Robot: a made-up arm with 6 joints.
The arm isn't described. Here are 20 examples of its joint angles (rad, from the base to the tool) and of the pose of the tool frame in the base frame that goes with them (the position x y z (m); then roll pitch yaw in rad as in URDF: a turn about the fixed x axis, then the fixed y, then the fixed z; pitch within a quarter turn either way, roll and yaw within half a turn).
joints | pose
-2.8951 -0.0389 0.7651 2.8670 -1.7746 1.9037 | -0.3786 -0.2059 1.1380 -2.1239 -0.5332 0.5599
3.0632 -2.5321 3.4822 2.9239 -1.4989 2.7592 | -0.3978 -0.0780 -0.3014 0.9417 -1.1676 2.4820
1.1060 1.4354 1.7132 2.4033 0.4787 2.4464 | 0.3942 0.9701 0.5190 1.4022 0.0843 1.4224
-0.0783 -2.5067 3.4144 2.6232 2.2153 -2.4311 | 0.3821 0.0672 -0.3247 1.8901 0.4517 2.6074
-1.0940 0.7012 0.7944 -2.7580 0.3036 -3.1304 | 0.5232 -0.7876 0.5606 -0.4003 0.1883 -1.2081
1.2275 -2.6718 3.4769 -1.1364 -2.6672 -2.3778 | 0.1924 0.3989 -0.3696 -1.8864 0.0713 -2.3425
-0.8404 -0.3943 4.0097 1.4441 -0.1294 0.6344 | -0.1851 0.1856 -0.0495 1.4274 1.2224 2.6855
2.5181 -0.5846 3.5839 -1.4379 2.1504 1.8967 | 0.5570 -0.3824 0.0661 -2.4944 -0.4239 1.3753
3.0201 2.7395 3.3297 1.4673 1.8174 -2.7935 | -0.6489 0.0908 0.2643 0.6266 0.0526 -1.4304
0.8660 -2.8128 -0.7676 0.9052 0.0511 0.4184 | -0.2839 -0.4401 0.3396 1.8910 -1.0634 -2.3584
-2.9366 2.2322 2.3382 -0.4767 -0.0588 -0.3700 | -1.0025 -0.1072 -0.0415 0.8445 -0.0537 -2.9096
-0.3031 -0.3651 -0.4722 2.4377 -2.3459 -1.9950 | 0.5079 -0.0698 0.6166 1.0387 -0.6640 -2.8173
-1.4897 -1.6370 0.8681 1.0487 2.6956 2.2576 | -0.1382 1.0135 0.4919 -0.8369 0.7884 -0.9307
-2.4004 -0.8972 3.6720 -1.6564 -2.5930 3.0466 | 0.4082 0.3607 -0.1550 0.3587 -0.9939 -1.1387
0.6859 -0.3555 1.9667 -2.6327 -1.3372 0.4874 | -0.4957 -0.2799 1.1341 -0.8608 0.4234 -3.0024
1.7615 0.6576 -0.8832 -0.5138 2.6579 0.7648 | 0.0515 0.2458 -0.1058 -0.7314 -1.1130 1.2180
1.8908 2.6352 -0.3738 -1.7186 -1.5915 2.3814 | 0.1274 -0.4367 -0.1514 2.1940 0.1437 -2.8620
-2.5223 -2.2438 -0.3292 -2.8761 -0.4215 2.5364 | 0.4982 0.2230 0.5646 -2.6654 -0.8125 0.4626
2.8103 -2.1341 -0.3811 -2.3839 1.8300 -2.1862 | 0.3638 -0.2108 0.6352 -0.8296 0.1252 2.0767
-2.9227 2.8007 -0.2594 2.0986 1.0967 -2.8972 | 0.5018 0.0541 -0.3529 -2.1521 -0.4218 -0.7830
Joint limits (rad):
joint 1: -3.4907..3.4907
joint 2: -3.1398..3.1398
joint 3: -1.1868..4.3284
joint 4: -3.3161..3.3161
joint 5: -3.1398..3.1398
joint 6: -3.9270..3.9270
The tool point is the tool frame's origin. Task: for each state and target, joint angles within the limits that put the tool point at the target. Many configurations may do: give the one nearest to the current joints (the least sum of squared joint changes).
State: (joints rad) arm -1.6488 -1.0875 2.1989 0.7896 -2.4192 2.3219
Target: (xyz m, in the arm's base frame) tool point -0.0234 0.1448 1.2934
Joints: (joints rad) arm -1.8812 0.0104 1.6513 0.9317 -2.4192 2.3219
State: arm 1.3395 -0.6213 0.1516 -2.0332 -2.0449 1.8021
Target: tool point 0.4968 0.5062 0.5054
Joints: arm 0.7380 0.1295 0.0824 -1.9398 -2.0449 1.8021
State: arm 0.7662 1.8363 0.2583 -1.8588 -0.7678 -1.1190
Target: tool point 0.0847 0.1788 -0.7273
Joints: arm 0.9183 2.2795 0.6566 -1.9498 -0.7678 -1.1190
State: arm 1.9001 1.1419 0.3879 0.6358 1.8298 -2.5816
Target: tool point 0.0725 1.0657 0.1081
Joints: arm 1.5819 1.3836 0.9963 0.7128 1.8298 -2.5816
